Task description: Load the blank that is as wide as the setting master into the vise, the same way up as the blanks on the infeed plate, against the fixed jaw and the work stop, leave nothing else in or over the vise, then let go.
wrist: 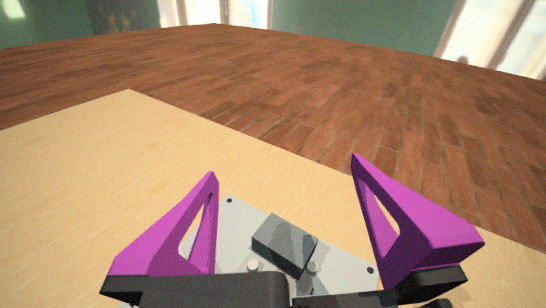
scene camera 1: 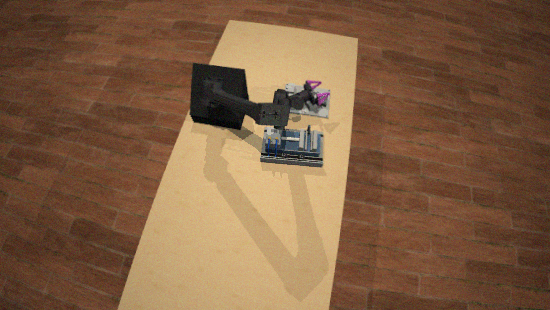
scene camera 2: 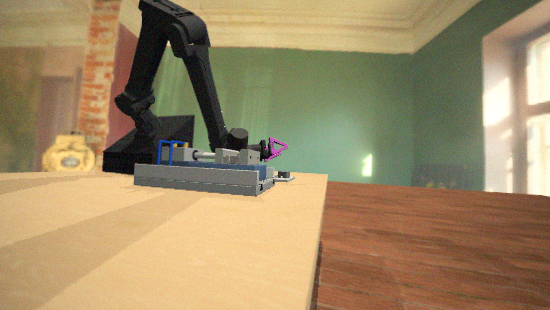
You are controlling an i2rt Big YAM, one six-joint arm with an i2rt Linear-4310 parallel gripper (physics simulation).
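Frame: origin at the arm's base, x ahead, y left, z up, level; millimetres.
Where they show: gripper, between the fingertips: (wrist: 281, 168) (scene camera 1: 325, 87) (scene camera 2: 283, 149); arm's base, origin of its link: (scene camera 1: 214, 89) (scene camera 2: 152, 129).
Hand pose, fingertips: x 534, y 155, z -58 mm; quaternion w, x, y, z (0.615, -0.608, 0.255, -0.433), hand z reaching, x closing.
Note:
Each offset is from my fingertips to the centre of the thing. "spot": to the spot under its first point.
My gripper (scene camera 1: 324, 89) (scene camera 2: 286, 147) (wrist: 281, 168) has magenta fingers, wide apart and empty. It is above the far part of the light grey infeed plate @(dx -88, dy -9, dz -118 mm) (scene camera 1: 306, 113) (wrist: 232, 222). A dark grey rectangular blank @(dx +7, dy -9, dz -102 mm) (scene camera 2: 283, 174) (wrist: 286, 239) lies on that plate, beyond two pale pegs and low between the fingers in the wrist view. The arm hides much of the plate. The vise @(dx -117, dy -308, dz -73 mm) (scene camera 1: 292, 150) (scene camera 2: 197, 172) has a blue bed, a movable jaw (scene camera 1: 303, 140) (scene camera 2: 226, 155) on a rod and an end jaw (scene camera 1: 314, 141) (scene camera 2: 250, 156). I cannot identify the setting master or tell what is between the jaws.
Two blue upright frames @(spot: dx -223, dy -359, dz -50 mm) (scene camera 1: 269, 146) (scene camera 2: 159, 152) stand at the vise's rod end. A dark upright piece @(spot: dx -49, dy -257, dz -27 mm) (scene camera 1: 309, 131) rises near the jaws. The black arm base (scene camera 1: 218, 97) (scene camera 2: 175, 135) is at the table's left edge in scene camera 1; the arm reaches over beside the vise.

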